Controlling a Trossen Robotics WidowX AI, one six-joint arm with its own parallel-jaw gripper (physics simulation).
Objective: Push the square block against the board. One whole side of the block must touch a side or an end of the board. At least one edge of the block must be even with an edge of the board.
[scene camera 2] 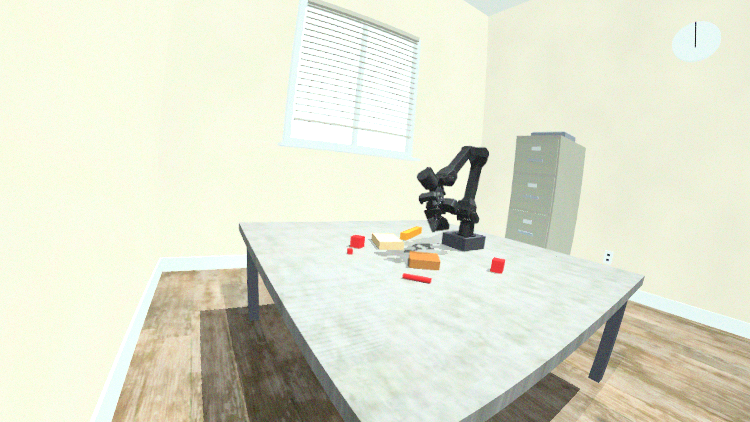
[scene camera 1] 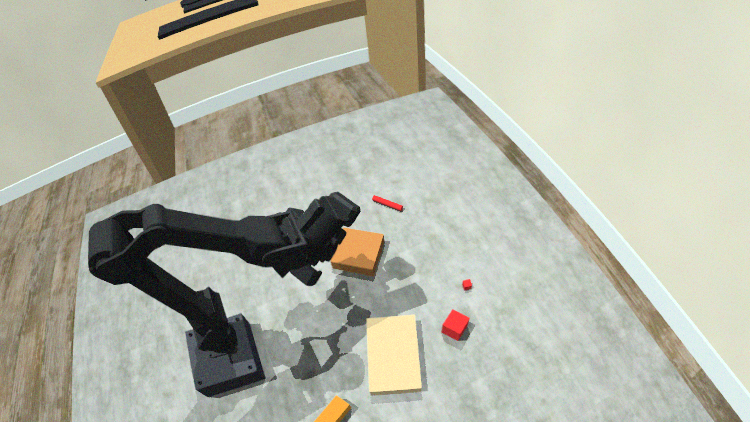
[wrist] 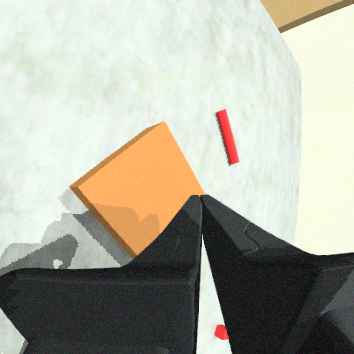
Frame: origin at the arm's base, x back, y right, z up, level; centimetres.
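Seen in the pictures: gripper, fingertip midpoint: [scene camera 2: 433, 231] [scene camera 1: 339, 233] [wrist: 198, 202]; arm's base, origin of the base link: [scene camera 2: 466, 235] [scene camera 1: 221, 341].
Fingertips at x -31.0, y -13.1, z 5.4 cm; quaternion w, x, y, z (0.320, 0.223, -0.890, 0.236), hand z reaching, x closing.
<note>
Pixels of each thing's middle, then the offset from my fingertips to it. "pt": a spot on its surface instead.
- flat, body centre: [wrist: 148, 193] [scene camera 1: 358, 251] [scene camera 2: 423, 260] dz -9.5, dx -3.2, dy -0.9 cm
- cream rectangle, surface spot: [scene camera 1: 393, 354] pt dz -8.1, dx -1.7, dy +26.0 cm
- red bar, body centre: [wrist: 227, 136] [scene camera 1: 387, 203] [scene camera 2: 416, 278] dz -10.3, dx -14.7, dy -12.5 cm
- tiny red cube, body centre: [wrist: 221, 331] [scene camera 1: 467, 284] [scene camera 2: 349, 251] dz -10.2, dx -22.4, dy +16.4 cm
- yellow-orange bar, body centre: [scene camera 2: 411, 232] dz -9.5, dx +19.6, dy +37.8 cm
The square block, orange and flat [scene camera 1: 359, 249] [scene camera 2: 424, 260] [wrist: 135, 180], lies on the table. The board is a cream rectangle [scene camera 1: 393, 354] [scene camera 2: 388, 241] lying flat. Block and board stand apart, with a wide gap of table between them and the block turned a little relative to the board. My gripper [scene camera 2: 436, 229] [wrist: 198, 202] is shut and empty, its fingertips together. It hangs above the table on the arm-base side of the block. In the wrist view the fingers cover one corner of the block. In scene view 1 the arm hides a small part of the block's left side.
A red bar [scene camera 1: 387, 203] [scene camera 2: 416, 278] [wrist: 227, 136] lies beyond the block. A red cube [scene camera 1: 455, 325] [scene camera 2: 357, 241] and a tiny red cube [scene camera 1: 467, 284] [scene camera 2: 349, 251] lie beside the board. A yellow-orange bar [scene camera 1: 333, 409] [scene camera 2: 410, 233] lies near it. Another red cube [scene camera 2: 497, 265] stands near the arm base.
</note>
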